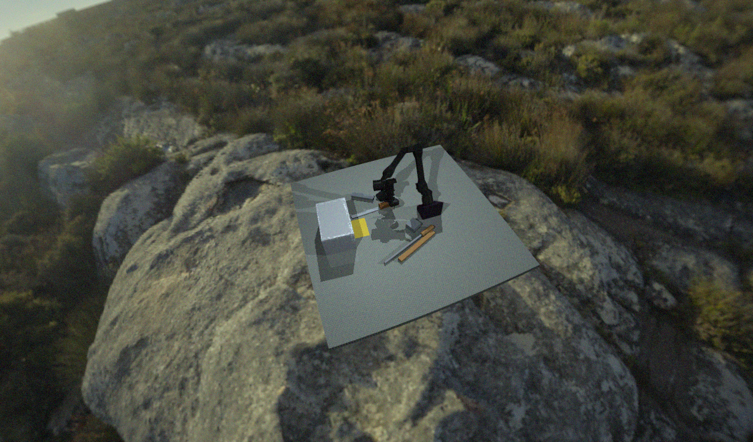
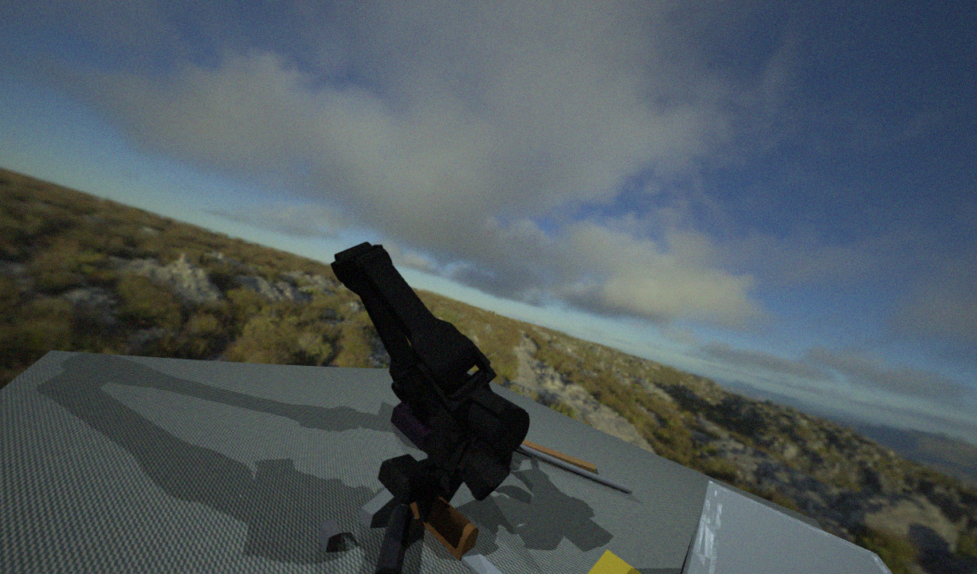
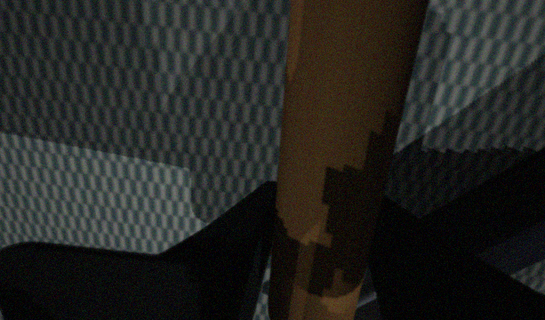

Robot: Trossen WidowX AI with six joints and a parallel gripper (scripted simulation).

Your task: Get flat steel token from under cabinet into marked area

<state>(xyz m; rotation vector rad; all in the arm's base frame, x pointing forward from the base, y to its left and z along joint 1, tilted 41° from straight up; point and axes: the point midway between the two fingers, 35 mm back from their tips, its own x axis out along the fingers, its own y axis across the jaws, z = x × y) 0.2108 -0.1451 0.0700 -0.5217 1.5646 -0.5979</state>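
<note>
My gripper tip is now 60 mm past the grey bar and 50 mm to the left of it. Round my gripper tip: grey block 60 mm behind, 240 mm to the left, 10 mm above; small grey cube 40 mm behind, 140 mm to the right; wooden stick 10 mm behind, 380 mm to the left.
</note>
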